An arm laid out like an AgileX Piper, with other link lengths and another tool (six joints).
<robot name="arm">
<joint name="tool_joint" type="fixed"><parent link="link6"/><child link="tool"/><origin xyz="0.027 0.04 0.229" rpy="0 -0.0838 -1.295"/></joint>
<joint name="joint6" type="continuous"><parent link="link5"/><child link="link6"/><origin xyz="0 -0.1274 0" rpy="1.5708 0 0"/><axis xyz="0 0 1"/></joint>
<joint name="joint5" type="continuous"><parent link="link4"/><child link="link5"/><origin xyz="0 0 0" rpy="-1.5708 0 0"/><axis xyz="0 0 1"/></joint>
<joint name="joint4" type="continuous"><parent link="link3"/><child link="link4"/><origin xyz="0.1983 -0.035 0" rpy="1.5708 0 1.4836"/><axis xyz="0 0 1"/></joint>
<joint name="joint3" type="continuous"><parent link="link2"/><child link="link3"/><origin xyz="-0.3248 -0.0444 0"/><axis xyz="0 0 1"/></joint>
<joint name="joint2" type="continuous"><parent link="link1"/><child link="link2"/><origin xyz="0 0 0" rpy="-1.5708 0 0"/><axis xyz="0 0 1"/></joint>
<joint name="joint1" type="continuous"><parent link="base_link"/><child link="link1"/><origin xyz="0 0 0.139"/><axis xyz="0 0 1"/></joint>
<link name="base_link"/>
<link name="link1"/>
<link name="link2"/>
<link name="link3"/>
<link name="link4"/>
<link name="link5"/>
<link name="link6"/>
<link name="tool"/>
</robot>
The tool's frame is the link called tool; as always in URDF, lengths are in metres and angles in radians. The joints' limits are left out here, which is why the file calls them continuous.
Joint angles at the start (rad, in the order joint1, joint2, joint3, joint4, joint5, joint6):
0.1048, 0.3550, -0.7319, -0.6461, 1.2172, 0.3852
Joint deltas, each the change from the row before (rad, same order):
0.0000, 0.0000, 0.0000, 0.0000, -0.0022, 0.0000
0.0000, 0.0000, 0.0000, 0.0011, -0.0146, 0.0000
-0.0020, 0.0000, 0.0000, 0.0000, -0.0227, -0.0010
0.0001, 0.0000, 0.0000, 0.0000, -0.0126, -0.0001
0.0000, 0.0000, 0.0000, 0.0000, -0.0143, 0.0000
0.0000, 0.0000, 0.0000, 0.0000, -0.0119, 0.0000
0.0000, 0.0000, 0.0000, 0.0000, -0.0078, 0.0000
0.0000, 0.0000, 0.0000, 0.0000, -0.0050, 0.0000
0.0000, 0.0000, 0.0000, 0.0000, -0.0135, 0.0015
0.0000, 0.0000, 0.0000, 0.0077, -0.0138, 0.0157
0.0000, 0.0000, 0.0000, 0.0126, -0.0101, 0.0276
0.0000, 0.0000, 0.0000, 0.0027, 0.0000, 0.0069
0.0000, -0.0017, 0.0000, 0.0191, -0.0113, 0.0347
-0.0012, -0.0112, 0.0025, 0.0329, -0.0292, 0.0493
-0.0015, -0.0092, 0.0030, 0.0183, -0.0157, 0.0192
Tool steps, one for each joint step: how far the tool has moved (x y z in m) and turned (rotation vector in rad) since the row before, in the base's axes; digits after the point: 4 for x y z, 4 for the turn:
0.0006, 0.0002, 0.0005, -0.0004, -0.0018, 0.0012
0.0037, 0.0018, 0.0033, -0.0017, -0.0119, 0.0083
0.0052, 0.0020, 0.0054, -0.0049, -0.0182, 0.0107
0.0031, 0.0013, 0.0030, -0.0024, -0.0103, 0.0069
0.0034, 0.0015, 0.0035, -0.0027, -0.0118, 0.0077
0.0028, 0.0013, 0.0029, -0.0022, -0.0098, 0.0064
0.0018, 0.0009, 0.0019, -0.0014, -0.0064, 0.0042
0.0012, 0.0006, 0.0012, -0.0009, -0.0041, 0.0027
0.0031, 0.0015, 0.0034, -0.0014, -0.0118, 0.0066
0.0039, 0.0042, 0.0029, 0.0164, -0.0179, 0.0039
0.0035, 0.0055, 0.0017, 0.0310, -0.0195, -0.0011
0.0003, 0.0009, -0.0001, 0.0078, -0.0028, -0.0018
0.0040, 0.0076, 0.0019, 0.0427, -0.0243, -0.0008
0.0072, 0.0136, 0.0063, 0.0651, -0.0505, 0.0070
0.0029, 0.0071, 0.0032, 0.0302, -0.0254, 0.0063

